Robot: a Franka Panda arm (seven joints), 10 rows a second.
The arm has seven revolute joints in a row. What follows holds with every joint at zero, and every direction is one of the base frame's.
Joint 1 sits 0.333 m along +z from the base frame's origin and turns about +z.
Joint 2 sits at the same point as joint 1 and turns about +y.
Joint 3 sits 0.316 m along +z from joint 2 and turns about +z.
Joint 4 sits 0.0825 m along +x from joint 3 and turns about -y.
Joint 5 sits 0.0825 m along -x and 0.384 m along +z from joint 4 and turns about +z.
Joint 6 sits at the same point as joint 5 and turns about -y.
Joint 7 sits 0.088 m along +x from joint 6 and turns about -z.
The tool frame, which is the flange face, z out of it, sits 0.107 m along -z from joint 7; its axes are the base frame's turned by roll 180, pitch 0 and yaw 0 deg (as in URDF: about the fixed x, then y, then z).
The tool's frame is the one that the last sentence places.
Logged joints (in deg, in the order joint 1, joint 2, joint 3, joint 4, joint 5, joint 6, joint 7), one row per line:
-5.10, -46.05, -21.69, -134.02, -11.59, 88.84, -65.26
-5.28, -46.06, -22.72, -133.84, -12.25, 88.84, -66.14
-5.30, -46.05, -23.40, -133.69, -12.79, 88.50, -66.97
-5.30, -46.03, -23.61, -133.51, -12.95, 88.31, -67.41
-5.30, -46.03, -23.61, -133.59, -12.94, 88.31, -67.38
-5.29, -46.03, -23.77, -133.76, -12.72, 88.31, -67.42
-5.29, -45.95, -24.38, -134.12, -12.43, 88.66, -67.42
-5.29, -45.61, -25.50, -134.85, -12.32, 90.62, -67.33
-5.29, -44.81, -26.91, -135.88, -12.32, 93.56, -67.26
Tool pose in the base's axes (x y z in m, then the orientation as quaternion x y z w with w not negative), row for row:
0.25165, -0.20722, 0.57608, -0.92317, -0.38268, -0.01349, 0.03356
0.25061, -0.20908, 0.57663, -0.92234, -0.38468, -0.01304, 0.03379
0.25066, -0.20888, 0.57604, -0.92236, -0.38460, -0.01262, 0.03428
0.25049, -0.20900, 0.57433, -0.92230, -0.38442, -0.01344, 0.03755
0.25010, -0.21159, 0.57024, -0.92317, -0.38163, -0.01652, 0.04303
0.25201, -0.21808, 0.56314, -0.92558, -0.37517, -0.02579, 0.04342
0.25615, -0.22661, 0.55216, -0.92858, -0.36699, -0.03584, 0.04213
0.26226, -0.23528, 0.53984, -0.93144, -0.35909, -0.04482, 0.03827
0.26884, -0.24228, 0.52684, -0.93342, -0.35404, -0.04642, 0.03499
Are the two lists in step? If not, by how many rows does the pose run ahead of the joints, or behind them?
The pose runs 2 rows ahead of the joints: the pose in row i belongs to the joints in row i + 2.
